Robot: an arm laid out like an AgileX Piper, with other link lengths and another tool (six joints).
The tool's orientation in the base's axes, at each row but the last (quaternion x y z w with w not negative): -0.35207 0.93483 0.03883 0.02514; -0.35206 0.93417 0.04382 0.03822; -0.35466 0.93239 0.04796 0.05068; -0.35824 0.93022 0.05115 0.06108; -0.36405 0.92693 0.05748 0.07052; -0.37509 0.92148 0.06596 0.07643; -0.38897 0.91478 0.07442 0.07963; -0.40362 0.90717 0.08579 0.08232; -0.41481 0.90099 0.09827 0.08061
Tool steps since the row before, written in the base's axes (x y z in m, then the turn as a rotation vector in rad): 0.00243 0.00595 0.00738 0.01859 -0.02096 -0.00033; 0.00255 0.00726 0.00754 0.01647 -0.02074 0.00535; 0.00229 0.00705 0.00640 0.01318 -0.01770 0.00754; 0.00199 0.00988 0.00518 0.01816 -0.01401 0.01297; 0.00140 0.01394 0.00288 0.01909 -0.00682 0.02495; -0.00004 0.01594 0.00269 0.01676 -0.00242 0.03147; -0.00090 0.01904 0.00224 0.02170 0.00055 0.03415; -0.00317 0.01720 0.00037 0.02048 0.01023 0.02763; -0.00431 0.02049 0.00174 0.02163 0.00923 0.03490
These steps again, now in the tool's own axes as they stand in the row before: -0.00628 0.00326 -0.00676 -0.00018 -0.02799 -0.00120; -0.00743 0.00416 -0.00660 0.00069 -0.02611 -0.00690; -0.00715 0.00406 -0.00532 0.00085 -0.02154 -0.00889; -0.00877 0.00622 -0.00359 -0.00606 -0.02189 -0.01335; -0.01081 0.00936 -0.00051 -0.01360 -0.01663 -0.02392; -0.01134 0.01152 0.00021 -0.01619 -0.01145 -0.02973; -0.01316 0.01389 0.00151 -0.02220 -0.01279 -0.03132; -0.01034 0.01374 0.00321 -0.02692 -0.00608 -0.02294; -0.01261 0.01652 0.00304 -0.02857 -0.00679 -0.03014
